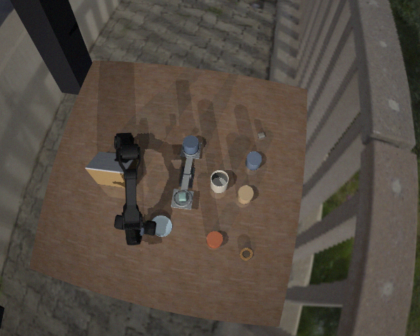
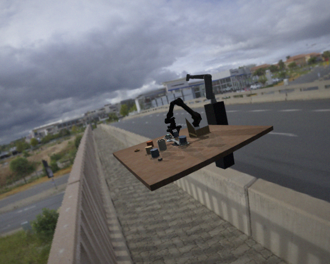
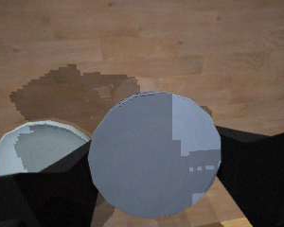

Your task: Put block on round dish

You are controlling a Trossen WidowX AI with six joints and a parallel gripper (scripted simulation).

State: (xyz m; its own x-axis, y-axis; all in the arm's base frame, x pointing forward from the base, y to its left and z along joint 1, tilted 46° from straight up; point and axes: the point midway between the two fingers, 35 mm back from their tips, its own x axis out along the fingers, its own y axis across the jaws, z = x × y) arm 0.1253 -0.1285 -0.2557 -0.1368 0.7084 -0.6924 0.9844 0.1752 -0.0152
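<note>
My gripper tip is 180 mm to the right of the pale green block, 170 mm short of it and 60 mm below it. Also, from my gripper tip: cream cup: 310 mm ahead, 300 mm to the left, 20 mm above; then round pale-blue dish: 100 mm ahead, 50 mm to the left, 20 mm below; then orange cylinder: 360 mm ahead, 40 mm to the left, 10 mm above.
</note>
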